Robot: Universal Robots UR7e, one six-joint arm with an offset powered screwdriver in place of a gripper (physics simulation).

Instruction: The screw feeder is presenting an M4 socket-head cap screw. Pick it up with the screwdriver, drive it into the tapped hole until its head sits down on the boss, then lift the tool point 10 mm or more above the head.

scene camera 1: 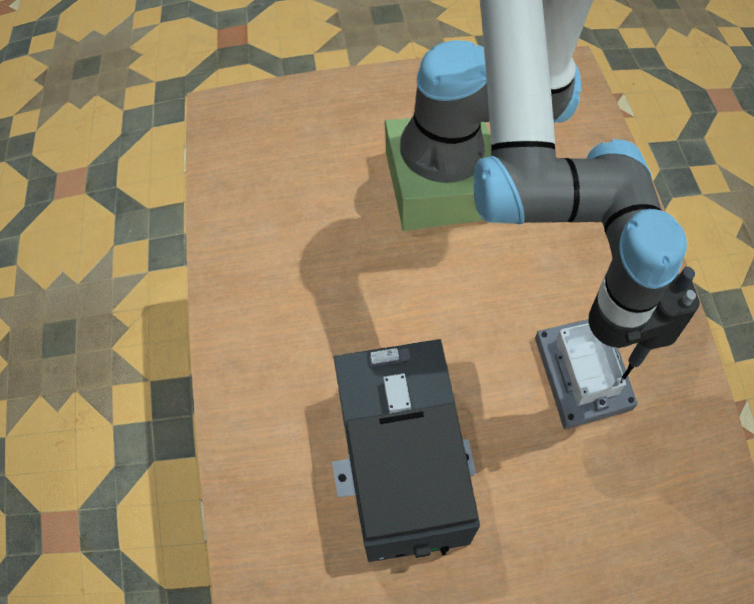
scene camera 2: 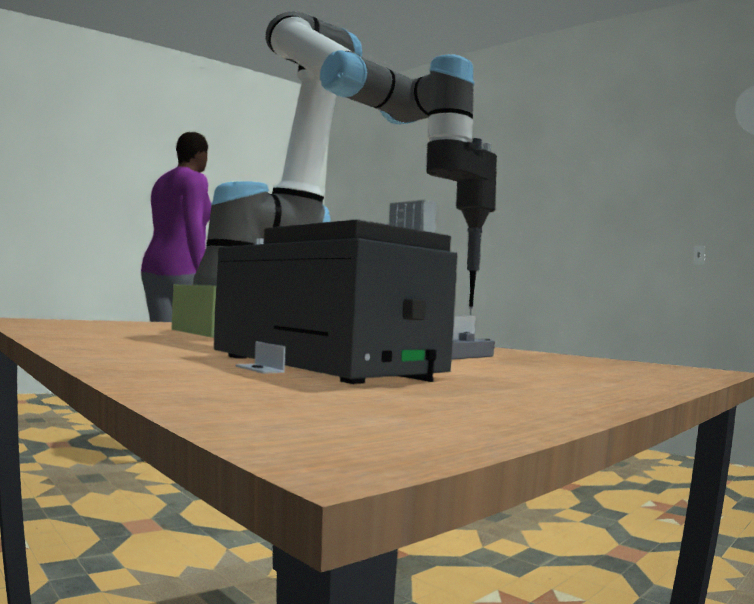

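The screwdriver (scene camera 1: pixel 623 380) (scene camera 2: pixel 470 307) stands upright, with its bit tip at the near right corner of the light grey open housing (scene camera 1: pixel 597 393) (scene camera 2: pixel 464 324). A small pale screw (scene camera 2: pixel 470 310) shows as a thin piece under the black bit in scene camera 2. In scene camera 1 the tip meets the corner boss, and the screw and tapped hole are too small to tell apart there. How far the screw is in cannot be told. The black screw feeder (scene camera 1: pixel 409 478) (scene camera 2: pixel 289 295) stands to the left, with a small metal block (scene camera 1: pixel 385 356) at its far end.
The housing sits on a dark grey fixture plate (scene camera 1: pixel 569 416) (scene camera 2: pixel 475 348). Metal brackets (scene camera 1: pixel 343 477) (scene camera 2: pixel 270 357) flank the feeder. The arm's base stands on a green block (scene camera 1: pixel 434 210) (scene camera 2: pixel 193 308) at the back of the wooden table (scene camera 1: pixel 264 283) (scene camera 2: pixel 377 440). A person (scene camera 2: pixel 179 220) stands behind.
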